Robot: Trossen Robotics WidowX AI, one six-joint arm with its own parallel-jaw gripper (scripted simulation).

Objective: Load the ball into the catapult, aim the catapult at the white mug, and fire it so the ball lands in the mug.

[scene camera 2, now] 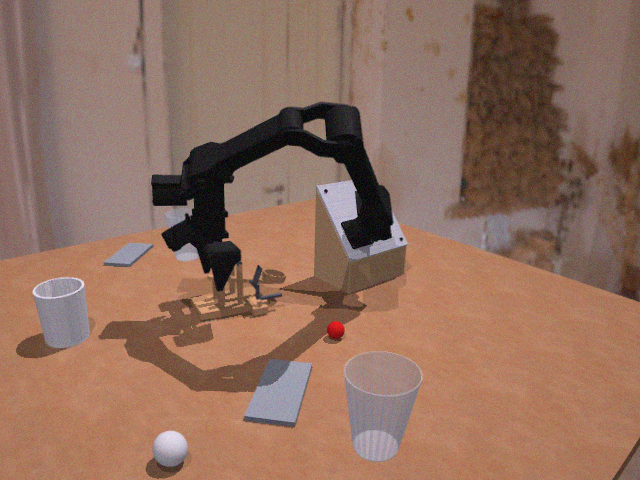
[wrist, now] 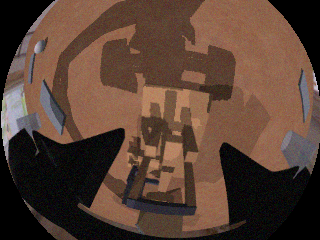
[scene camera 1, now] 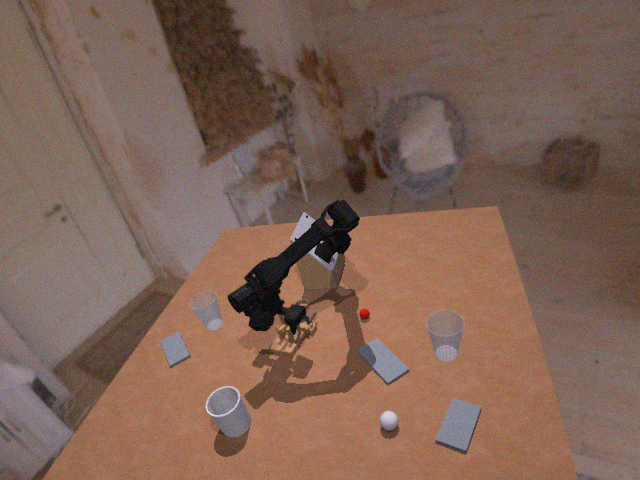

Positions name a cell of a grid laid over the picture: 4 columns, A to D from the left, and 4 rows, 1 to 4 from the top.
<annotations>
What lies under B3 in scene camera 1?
A wooden catapult.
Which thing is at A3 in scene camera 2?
A white mug.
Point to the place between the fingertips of my gripper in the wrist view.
At C3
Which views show my gripper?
Scene camera 2, the wrist view and scene camera 1: all of them.
</annotations>
